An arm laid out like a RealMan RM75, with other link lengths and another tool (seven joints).
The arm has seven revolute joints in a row. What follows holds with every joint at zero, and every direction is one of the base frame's.
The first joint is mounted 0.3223 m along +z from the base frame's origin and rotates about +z.
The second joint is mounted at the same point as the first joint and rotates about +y.
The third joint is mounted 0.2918 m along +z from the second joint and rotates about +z.
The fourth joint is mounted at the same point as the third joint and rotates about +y.
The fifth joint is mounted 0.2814 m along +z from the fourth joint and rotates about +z.
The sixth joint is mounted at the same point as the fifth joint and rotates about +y.
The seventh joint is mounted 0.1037 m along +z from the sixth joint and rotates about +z.
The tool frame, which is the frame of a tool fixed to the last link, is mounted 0.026 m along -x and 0.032 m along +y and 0.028 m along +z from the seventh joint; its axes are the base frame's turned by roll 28.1, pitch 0 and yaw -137 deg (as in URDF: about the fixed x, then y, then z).
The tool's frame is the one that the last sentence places.
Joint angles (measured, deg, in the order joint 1, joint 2, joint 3, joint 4, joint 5, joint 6, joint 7), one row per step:
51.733 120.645 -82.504 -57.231 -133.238 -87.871 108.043
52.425 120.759 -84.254 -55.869 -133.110 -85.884 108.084
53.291 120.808 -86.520 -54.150 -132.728 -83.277 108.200
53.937 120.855 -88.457 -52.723 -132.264 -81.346 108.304
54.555 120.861 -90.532 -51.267 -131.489 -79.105 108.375
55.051 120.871 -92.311 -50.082 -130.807 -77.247 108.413
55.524 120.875 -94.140 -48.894 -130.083 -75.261 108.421
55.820 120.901 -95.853 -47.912 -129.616 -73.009 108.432
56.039 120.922 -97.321 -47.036 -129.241 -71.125 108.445
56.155 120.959 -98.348 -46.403 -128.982 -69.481 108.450
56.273 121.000 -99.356 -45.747 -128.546 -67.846 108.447
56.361 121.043 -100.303 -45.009 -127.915 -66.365 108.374
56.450 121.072 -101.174 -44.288 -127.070 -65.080 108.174
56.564 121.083 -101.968 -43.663 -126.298 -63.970 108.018
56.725 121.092 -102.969 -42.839 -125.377 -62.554 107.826
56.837 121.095 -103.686 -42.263 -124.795 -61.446 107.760
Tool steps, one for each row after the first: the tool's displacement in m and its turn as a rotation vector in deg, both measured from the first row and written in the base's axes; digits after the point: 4 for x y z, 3 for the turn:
-0.0008 0.0000 -0.0101 0.189 -0.706 0.822
-0.0014 0.0002 -0.0222 0.556 -1.489 1.818
-0.0010 -0.0005 -0.0320 0.618 -2.158 2.509
-0.0006 -0.0012 -0.0418 0.847 -2.583 3.234
0.0001 -0.0020 -0.0499 1.030 -2.951 3.868
0.0013 -0.0027 -0.0579 1.319 -3.290 4.544
0.0031 -0.0027 -0.0654 2.037 -3.574 5.322
0.0054 -0.0028 -0.0717 2.627 -3.882 5.932
0.0071 -0.0023 -0.0763 3.309 -3.966 6.405
0.0085 -0.0020 -0.0809 3.944 -3.904 6.779
0.0104 -0.0021 -0.0852 4.399 -3.755 6.952
0.0120 -0.0024 -0.0891 4.665 -3.471 7.053
0.0132 -0.0027 -0.0924 4.899 -3.240 7.152
0.0151 -0.0029 -0.0964 5.244 -3.025 7.282
0.0164 -0.0027 -0.0992 5.631 -2.900 7.377

